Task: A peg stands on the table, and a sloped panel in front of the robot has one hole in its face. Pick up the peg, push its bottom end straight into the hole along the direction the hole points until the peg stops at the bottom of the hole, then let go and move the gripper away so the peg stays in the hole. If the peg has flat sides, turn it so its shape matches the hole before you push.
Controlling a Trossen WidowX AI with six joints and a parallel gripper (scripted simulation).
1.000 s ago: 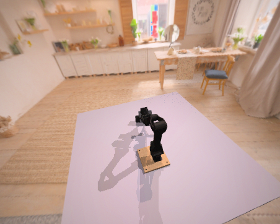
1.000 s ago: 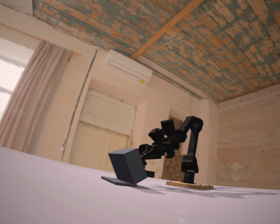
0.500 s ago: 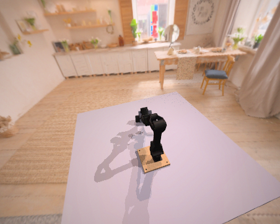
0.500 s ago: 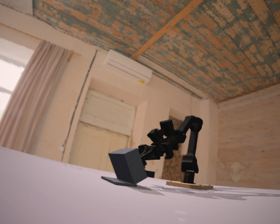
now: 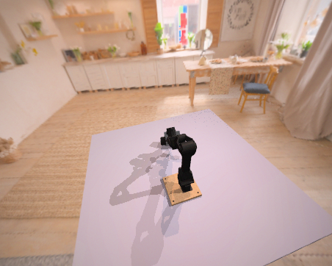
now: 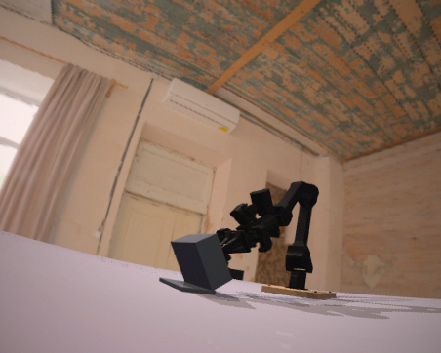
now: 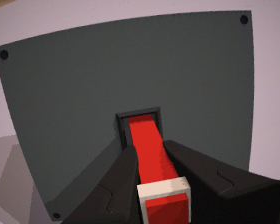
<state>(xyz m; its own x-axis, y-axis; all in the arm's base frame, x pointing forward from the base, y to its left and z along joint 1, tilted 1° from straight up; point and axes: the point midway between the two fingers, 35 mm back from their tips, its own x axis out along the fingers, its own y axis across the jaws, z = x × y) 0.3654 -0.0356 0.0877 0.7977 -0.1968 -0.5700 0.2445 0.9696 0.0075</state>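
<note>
The dark grey sloped panel is 4 cm ahead of my gripper tip, 3 cm below it and 1 cm to the right of it. Round my gripper tip: red peg (1 cm behind, 1 cm above).
</note>
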